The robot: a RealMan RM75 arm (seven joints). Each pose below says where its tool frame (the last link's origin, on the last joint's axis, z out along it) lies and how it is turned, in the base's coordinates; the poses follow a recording.
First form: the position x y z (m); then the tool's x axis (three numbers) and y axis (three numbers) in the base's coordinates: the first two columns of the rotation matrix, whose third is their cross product.
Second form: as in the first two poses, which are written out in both.
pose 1, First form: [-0.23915 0.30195 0.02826 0.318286 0.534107 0.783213 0.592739 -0.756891 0.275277]
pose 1, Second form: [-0.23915 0.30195 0.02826 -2.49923 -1.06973 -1.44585]
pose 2, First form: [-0.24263 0.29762 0.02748 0.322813 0.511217 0.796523 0.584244 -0.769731 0.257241]
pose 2, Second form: [-0.24263 0.29762 0.02748 -2.49139 -1.03391 -1.45455]
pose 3, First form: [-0.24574 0.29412 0.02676 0.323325 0.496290 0.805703 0.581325 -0.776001 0.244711]
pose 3, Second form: [-0.24574 0.29412 0.02676 -2.48179 -1.01352 -1.46005]
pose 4, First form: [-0.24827 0.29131 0.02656 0.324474 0.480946 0.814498 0.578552 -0.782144 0.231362]
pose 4, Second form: [-0.24827 0.29131 0.02656 -2.47234 -0.99272 -1.46432]
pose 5, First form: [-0.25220 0.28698 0.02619 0.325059 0.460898 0.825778 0.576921 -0.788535 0.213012]
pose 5, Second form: [-0.25220 0.28698 0.02619 -2.45748 -0.96760 -1.46854]
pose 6, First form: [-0.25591 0.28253 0.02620 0.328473 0.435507 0.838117 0.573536 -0.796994 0.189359]
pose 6, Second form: [-0.25591 0.28253 0.02620 -2.44223 -0.93450 -1.47121]
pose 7, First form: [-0.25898 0.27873 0.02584 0.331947 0.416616 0.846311 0.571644 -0.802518 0.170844]
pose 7, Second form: [-0.25898 0.27873 0.02584 -2.43109 -0.91040 -1.47087]
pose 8, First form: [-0.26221 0.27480 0.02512 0.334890 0.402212 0.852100 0.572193 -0.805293 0.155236]
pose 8, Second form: [-0.26221 0.27480 0.02512 -2.42093 -0.89354 -1.46789]
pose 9, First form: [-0.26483 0.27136 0.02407 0.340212 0.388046 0.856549 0.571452 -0.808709 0.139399]
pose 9, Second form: [-0.26483 0.27136 0.02407 -2.41397 -0.87542 -1.46285]
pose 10, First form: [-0.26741 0.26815 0.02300 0.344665 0.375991 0.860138 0.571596 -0.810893 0.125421]
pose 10, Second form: [-0.26741 0.26815 0.02300 -2.40716 -0.86077 -1.45774]
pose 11, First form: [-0.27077 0.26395 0.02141 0.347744 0.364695 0.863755 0.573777 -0.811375 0.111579]
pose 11, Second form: [-0.27077 0.26395 0.02141 -2.39790 -0.84903 -1.45228]
